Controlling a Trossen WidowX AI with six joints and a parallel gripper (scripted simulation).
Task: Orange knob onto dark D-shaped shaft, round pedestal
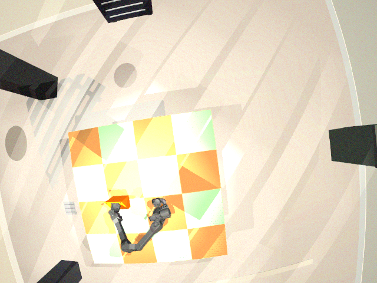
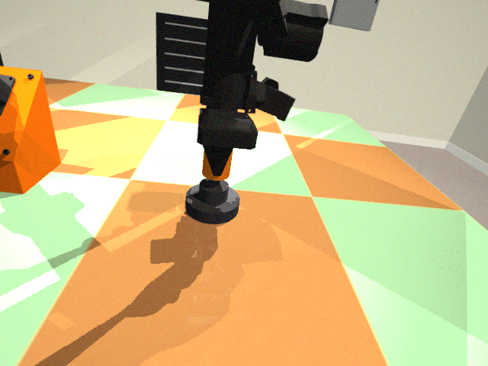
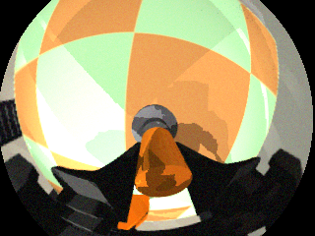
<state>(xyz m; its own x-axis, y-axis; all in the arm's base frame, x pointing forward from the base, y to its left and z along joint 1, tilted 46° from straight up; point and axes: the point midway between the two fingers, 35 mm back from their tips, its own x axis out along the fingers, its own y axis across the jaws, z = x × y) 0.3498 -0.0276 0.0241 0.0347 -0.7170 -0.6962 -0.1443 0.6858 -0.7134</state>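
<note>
My gripper tip is 2 cm below the knob. Round my gripper tip: pedestal 4 cm below.
</note>
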